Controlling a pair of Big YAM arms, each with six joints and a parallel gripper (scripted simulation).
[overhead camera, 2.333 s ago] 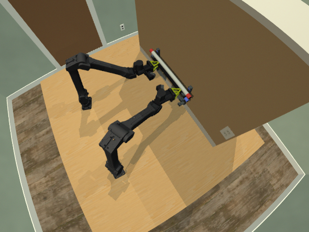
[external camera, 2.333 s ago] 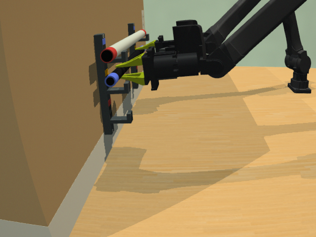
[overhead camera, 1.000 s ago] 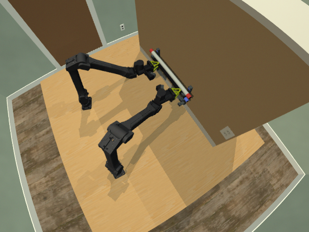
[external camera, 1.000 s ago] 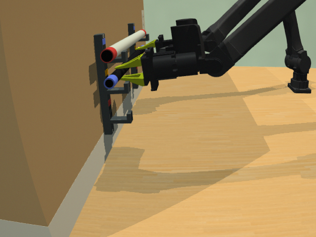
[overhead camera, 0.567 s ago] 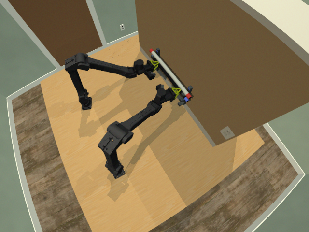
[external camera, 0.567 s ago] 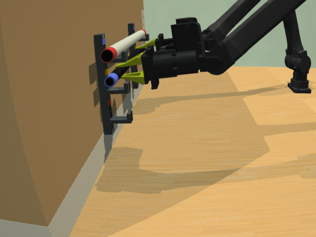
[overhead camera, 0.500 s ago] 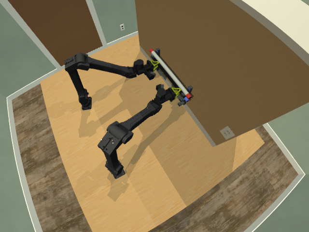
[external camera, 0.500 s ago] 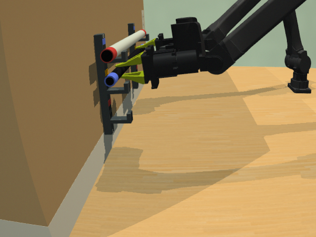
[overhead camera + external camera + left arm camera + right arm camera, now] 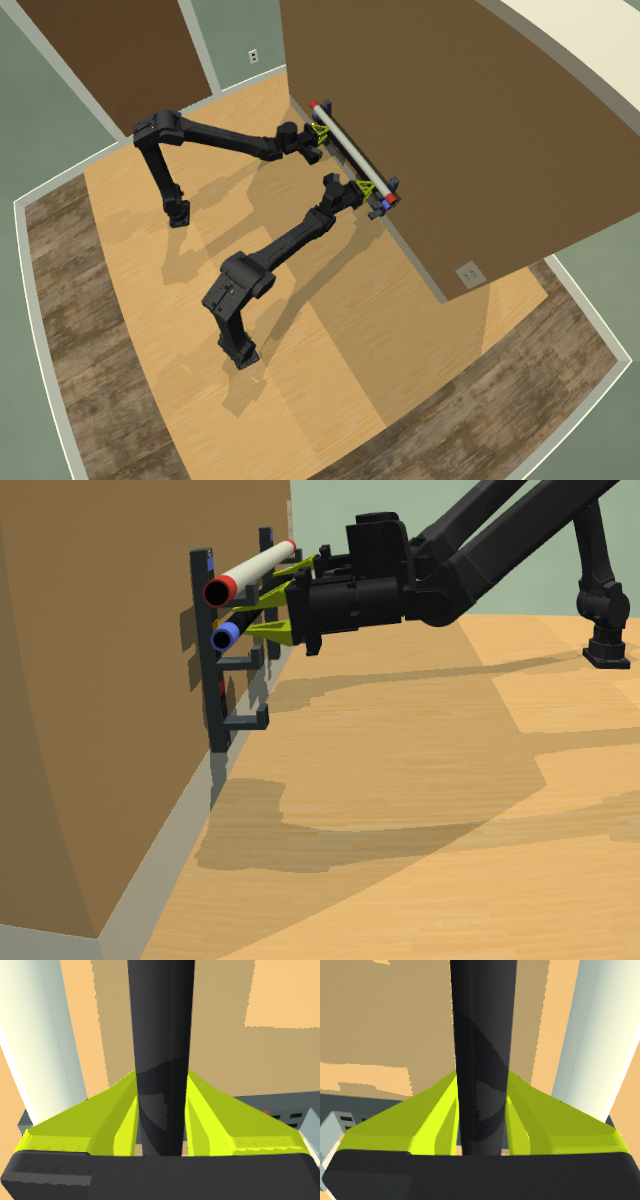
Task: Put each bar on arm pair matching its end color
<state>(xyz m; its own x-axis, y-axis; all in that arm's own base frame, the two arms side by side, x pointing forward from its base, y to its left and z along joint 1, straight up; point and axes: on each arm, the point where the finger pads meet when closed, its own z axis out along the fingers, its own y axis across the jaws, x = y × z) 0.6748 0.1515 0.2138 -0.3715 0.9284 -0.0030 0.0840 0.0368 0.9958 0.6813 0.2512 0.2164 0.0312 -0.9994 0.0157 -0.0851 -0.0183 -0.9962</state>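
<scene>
The black bar lies 15 cm to the right of my left hand. Round my left hand: grey baseboard (4 cm ahead, 18 cm to the right, 18 cm below); then brown wall (19 cm ahead, 18 cm to the right, 24 cm above).
My right hand is 150 mm to the right of the black bar. The rest, counted from my right hand: grey baseboard 180 mm below, 120 mm to the left, 40 mm ahead; brown wall 230 mm above, 190 mm ahead, 120 mm to the left.
</scene>
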